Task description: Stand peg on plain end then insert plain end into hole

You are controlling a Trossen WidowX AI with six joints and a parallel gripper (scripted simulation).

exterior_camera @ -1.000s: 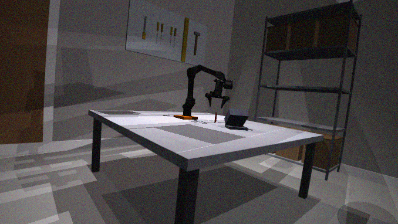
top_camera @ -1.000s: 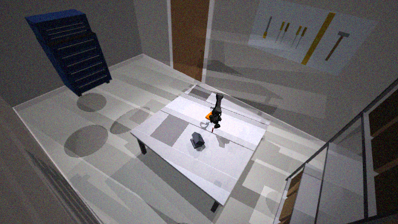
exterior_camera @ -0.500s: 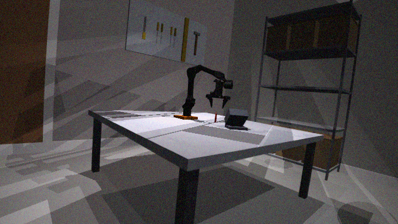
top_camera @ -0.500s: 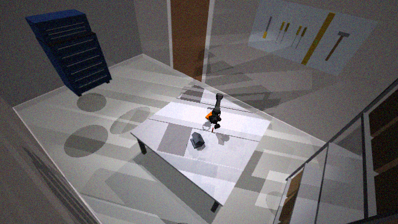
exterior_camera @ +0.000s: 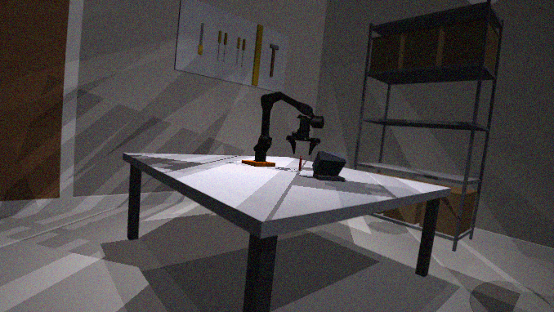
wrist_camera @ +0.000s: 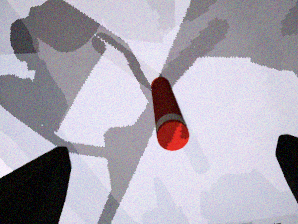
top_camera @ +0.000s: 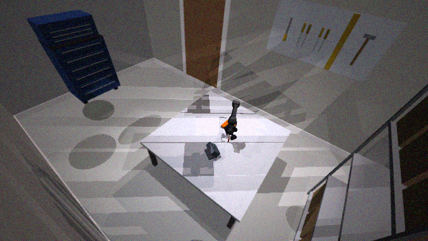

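The red peg is 3 cm below my gripper tip. The rest, counted from my gripper tip: sloped panel (23 cm ahead, 7 cm to the right, 2 cm below).
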